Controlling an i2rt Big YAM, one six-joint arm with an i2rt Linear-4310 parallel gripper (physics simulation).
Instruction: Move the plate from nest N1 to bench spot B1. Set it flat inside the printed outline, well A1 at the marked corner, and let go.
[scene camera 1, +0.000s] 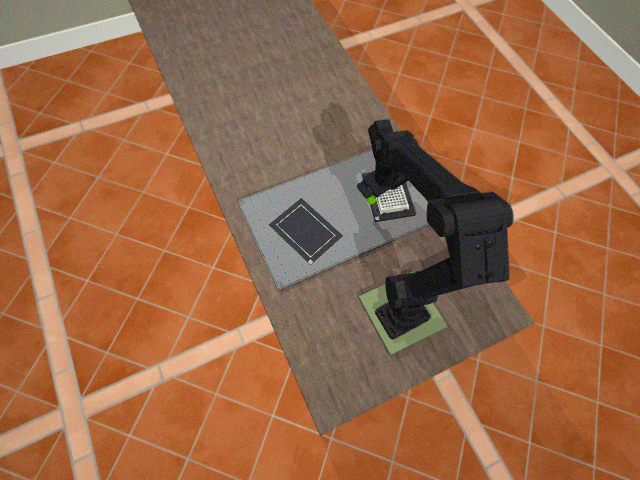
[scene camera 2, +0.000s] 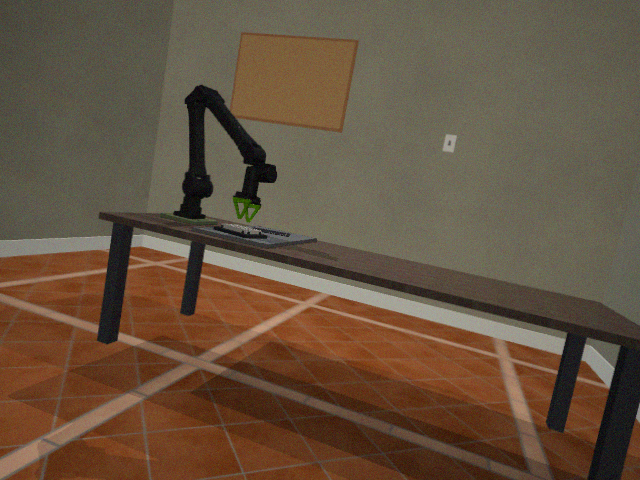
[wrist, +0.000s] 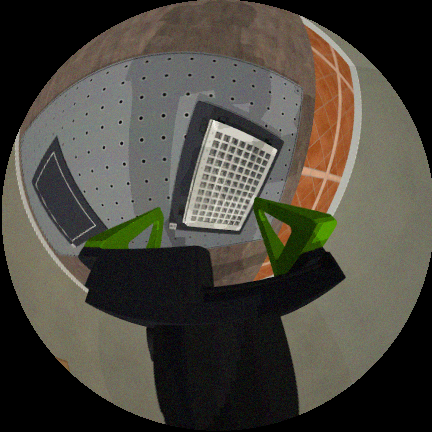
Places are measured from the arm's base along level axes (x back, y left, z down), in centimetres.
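Pixels of known places: gripper, fingertip midpoint: (scene camera 1: 383, 193) (scene camera 2: 243, 220) (wrist: 207, 206); arm's base, link origin: (scene camera 1: 402, 315) (scene camera 2: 189, 216).
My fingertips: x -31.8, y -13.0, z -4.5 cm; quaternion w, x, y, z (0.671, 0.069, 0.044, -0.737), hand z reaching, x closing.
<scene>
Ahead of a thing's pixels: the offset from my fingertips to its top centre. "*": to the spot under its first point. Level surfaces: height alone.
The white well plate {dz +2.3, dx -1.0, dy -3.1 cm} (scene camera 1: 392, 200) (wrist: 232, 175) lies in the dark nest N1 {dz +2.7, dx -1.0, dy -3.0 cm} (scene camera 1: 406, 214) (wrist: 194, 155), whose small A1 label {* dz +3.7, dx +4.9, dy +4.2 cm} (wrist: 173, 226) shows at one corner. My gripper (scene camera 2: 245, 219) (wrist: 207, 206) is open and empty, pointing down, with its green fingertips above the plate and nest, apart from them. In scene camera 1 the arm hides part of the nest and one finger. Bench spot B1 is a dark pad {* dz +4.7, dx -0.9, dy +24.4 cm} (scene camera 1: 305, 232) (wrist: 62, 200) with a thin printed outline; a small white mark {dz +4.7, dx +7.7, dy +27.2 cm} (scene camera 1: 310, 261) is at its near corner. No plate is on it.
Both spots are on a grey perforated board {dz +4.8, dx -3.2, dy +11.7 cm} (scene camera 1: 263, 206) (wrist: 107, 120) on the long wooden table {dz +6.2 cm} (scene camera 1: 242, 113) (scene camera 2: 439, 284). The arm's base stands on a green mat (scene camera 1: 398, 347) (scene camera 2: 206, 221) at the table's near end. The board lies close to the table's side edges.
</scene>
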